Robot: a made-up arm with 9 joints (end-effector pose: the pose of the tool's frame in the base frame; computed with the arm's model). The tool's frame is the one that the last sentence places. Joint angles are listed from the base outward.
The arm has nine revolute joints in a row. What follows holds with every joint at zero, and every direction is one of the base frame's.
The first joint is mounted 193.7 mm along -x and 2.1 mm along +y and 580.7 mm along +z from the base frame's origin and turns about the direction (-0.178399, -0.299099, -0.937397).
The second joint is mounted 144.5 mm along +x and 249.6 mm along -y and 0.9 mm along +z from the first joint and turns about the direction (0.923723, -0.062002, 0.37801).
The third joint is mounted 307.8 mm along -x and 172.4 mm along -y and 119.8 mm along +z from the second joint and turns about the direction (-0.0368, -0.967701, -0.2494).
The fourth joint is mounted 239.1 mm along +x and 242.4 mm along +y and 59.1 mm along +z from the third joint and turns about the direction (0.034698, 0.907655, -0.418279).
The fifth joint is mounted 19 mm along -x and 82 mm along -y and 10 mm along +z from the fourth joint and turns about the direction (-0.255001, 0.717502, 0.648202).
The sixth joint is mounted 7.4 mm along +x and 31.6 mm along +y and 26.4 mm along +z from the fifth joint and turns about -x.
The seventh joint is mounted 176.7 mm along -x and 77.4 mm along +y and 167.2 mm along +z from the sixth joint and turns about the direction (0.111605, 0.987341, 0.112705).
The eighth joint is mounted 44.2 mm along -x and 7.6 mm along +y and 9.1 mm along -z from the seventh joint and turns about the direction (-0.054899, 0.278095, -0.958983).
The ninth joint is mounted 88.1 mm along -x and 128.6 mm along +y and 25 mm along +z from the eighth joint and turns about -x.
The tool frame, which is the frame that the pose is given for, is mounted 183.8 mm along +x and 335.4 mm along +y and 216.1 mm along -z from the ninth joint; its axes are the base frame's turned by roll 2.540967, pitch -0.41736 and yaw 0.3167 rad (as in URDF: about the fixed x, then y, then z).
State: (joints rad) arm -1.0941 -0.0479 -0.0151 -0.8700 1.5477 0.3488 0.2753 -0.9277 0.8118
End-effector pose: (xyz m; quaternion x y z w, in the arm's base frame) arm 0.1535 -0.5616 0.5837 -0.3542 0.8426 0.3953 0.0915
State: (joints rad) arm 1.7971 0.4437 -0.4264 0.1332 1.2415 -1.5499 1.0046 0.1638 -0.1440
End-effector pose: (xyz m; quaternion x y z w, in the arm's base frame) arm -0.4951 -0.1199 1.2681 -0.6575 -0.0296 0.1198 0.7432
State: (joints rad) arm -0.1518 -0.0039 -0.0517 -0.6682 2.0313 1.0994 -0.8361 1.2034 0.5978
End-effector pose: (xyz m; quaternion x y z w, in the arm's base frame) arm -0.1251 -0.2488 0.4912 0.2212 0.4895 0.6198 0.5721
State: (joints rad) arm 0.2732 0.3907 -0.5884 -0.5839 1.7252 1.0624 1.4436 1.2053 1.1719
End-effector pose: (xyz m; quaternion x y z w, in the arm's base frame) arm -0.3538 -0.6081 1.1342 -0.4529 0.0967 -0.1317 0.8765
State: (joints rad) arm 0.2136 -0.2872 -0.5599 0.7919 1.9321 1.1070 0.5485 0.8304 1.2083
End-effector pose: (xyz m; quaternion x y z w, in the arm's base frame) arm -0.0041 -0.5291 0.8142 -0.1171 0.9440 0.0438 0.3052
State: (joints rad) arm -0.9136 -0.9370 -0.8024 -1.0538 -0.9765 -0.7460 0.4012 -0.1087 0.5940
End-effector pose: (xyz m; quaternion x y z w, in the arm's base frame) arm -0.5611 0.0609 0.5315 -0.7582 -0.4530 -0.4688 0.0104
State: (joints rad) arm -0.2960 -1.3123 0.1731 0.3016 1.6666 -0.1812 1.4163 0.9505 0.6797
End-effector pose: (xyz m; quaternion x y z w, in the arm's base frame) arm -0.1187 0.5590 0.9348 -0.2667 0.2769 -0.9064 0.1749
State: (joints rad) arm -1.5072 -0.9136 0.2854 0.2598 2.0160 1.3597 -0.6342 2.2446 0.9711
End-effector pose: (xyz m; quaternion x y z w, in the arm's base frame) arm 0.1363 0.1149 0.6809 0.0437 0.3109 0.6293 0.7109
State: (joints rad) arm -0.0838 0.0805 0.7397 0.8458 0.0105 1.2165 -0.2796 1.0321 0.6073
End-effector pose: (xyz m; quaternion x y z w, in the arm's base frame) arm -0.1658 -0.3667 0.6757 0.4194 -0.2817 -0.1383 0.8518
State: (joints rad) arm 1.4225 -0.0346 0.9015 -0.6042 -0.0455 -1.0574 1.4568 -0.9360 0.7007
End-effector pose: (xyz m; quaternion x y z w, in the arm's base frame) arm -0.6197 0.3857 0.2201 0.5474 0.3906 0.4283 0.6036
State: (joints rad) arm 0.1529 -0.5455 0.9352 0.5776 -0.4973 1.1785 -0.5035 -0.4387 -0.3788
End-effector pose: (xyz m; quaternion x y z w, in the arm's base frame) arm 0.1823 -0.0832 0.4261 0.4394 -0.0695 0.2351 0.8642
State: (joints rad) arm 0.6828 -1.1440 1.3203 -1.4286 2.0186 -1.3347 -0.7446 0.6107 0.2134
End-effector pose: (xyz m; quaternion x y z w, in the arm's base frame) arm 0.1832 -0.0280 0.5692 0.0697 -0.1670 0.2527 0.9505
